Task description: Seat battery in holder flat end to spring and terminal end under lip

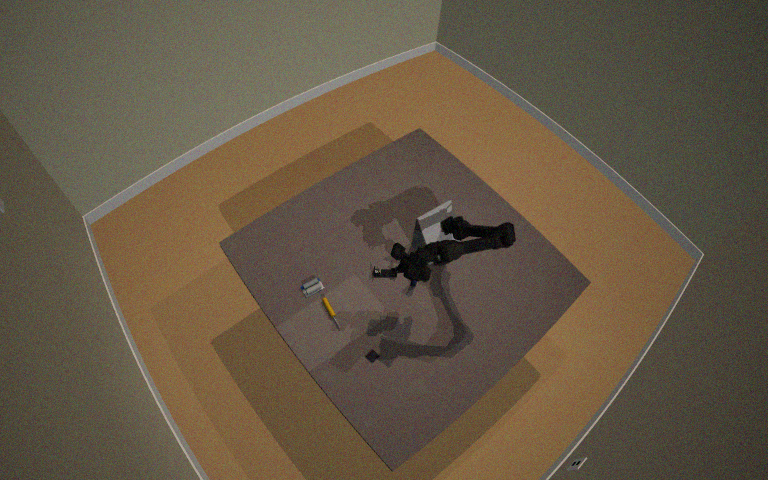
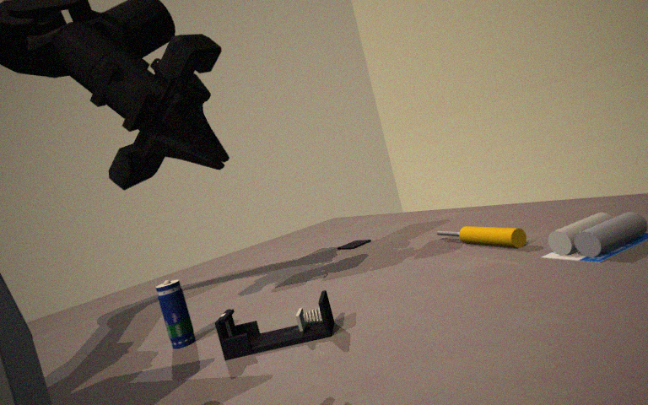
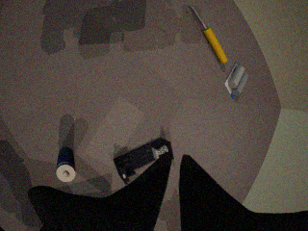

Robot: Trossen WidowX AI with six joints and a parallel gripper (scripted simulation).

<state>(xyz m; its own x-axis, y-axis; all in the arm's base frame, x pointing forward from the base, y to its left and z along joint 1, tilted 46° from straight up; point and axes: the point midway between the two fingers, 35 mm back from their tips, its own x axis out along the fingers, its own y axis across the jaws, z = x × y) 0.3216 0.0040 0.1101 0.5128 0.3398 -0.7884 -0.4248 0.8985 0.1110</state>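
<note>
Right now my gripper tip is 9 cm past the battery, 2 cm to the right of it and 14 cm above it. The rest, counted from my gripper tip: yellow-handled screwdriver (28 cm ahead, 5 cm to the right, 16 cm below); flat black square (25 cm ahead, 19 cm to the left, 17 cm below).
</note>
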